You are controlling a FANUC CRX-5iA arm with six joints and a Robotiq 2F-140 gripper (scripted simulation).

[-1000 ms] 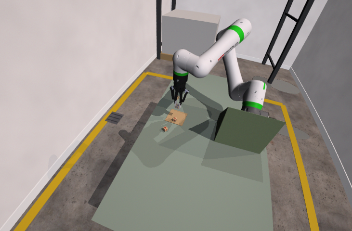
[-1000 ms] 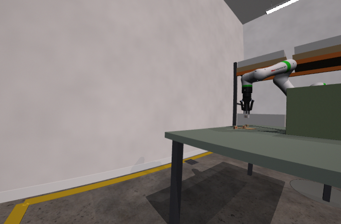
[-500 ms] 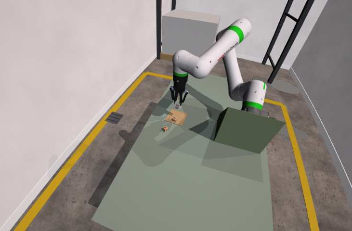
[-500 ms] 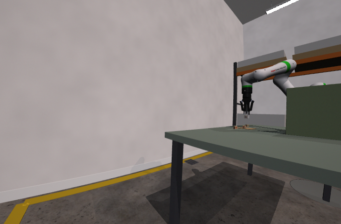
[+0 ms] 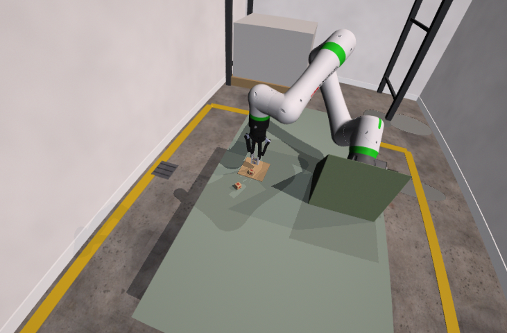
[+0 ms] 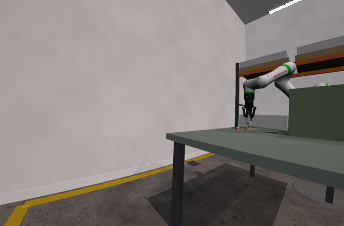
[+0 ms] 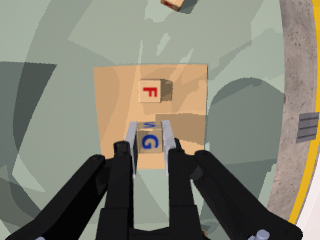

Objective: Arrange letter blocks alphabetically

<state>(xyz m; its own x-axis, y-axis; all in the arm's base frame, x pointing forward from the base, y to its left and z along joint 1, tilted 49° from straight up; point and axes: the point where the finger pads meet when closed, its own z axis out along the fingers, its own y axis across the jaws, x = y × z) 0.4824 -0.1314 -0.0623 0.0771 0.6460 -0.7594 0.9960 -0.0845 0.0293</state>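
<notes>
The tan mat is 80 mm below my hand. From my hand the other things lie so: R block 150 mm to the left, 70 mm below, 50 mm ahead.
</notes>
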